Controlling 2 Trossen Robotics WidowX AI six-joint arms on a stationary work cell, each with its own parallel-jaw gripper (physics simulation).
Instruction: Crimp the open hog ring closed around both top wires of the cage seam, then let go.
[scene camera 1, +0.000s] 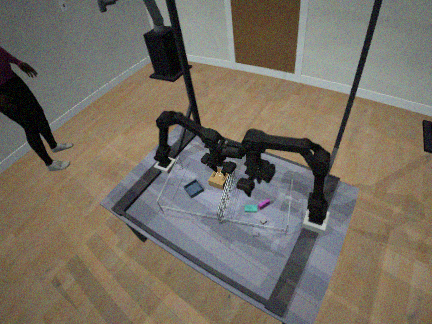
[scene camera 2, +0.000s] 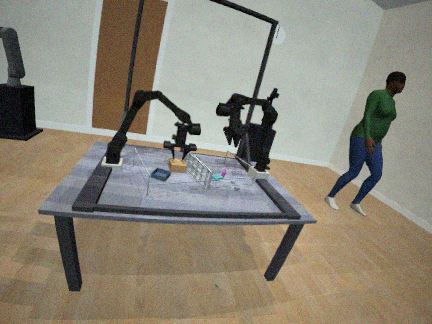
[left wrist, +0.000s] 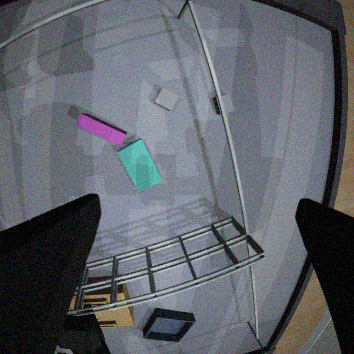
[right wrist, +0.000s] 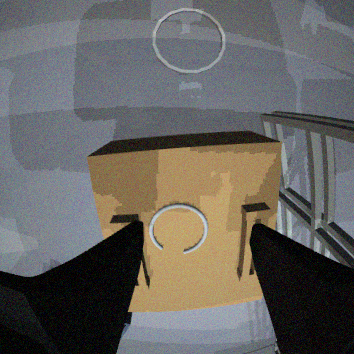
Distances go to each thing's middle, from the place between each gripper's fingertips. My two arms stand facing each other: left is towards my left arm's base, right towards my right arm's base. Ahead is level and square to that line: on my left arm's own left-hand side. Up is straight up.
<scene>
Right now my left hand is 260 mm to the left of the tan block (right wrist: 232, 177), 190 mm above it and 120 mm past it. From my left hand the other things lie so: dark blue tray (left wrist: 163, 323): 360 mm to the right, 200 mm below.
Now: right hand 3 cm above the tan block and 1 cm short of it. From my right hand the other things lie so: dark blue tray (13 cm ahead, 10 cm to the right, 4 cm below).
</scene>
